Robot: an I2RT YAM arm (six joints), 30 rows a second.
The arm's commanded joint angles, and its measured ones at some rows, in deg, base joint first. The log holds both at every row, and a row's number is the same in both.
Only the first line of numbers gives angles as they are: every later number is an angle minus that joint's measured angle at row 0.
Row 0, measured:
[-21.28, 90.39, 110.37, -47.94, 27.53, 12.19]
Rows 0 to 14, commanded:
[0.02, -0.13, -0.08, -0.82, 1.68, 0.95]
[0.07, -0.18, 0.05, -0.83, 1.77, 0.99]
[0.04, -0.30, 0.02, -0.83, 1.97, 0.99]
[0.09, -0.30, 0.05, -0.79, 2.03, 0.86]
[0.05, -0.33, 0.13, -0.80, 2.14, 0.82]
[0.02, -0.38, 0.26, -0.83, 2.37, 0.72]
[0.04, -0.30, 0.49, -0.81, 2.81, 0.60]
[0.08, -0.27, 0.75, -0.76, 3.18, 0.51]
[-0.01, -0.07, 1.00, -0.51, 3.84, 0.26]
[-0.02, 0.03, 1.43, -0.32, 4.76, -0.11]
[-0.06, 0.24, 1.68, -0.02, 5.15, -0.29]
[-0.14, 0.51, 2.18, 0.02, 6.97, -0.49]
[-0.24, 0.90, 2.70, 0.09, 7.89, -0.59]
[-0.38, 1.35, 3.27, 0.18, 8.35, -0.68]
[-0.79, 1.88, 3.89, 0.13, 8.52, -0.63]
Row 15, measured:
[-0.28, 1.00, 2.64, -0.83, 4.79, -0.22]
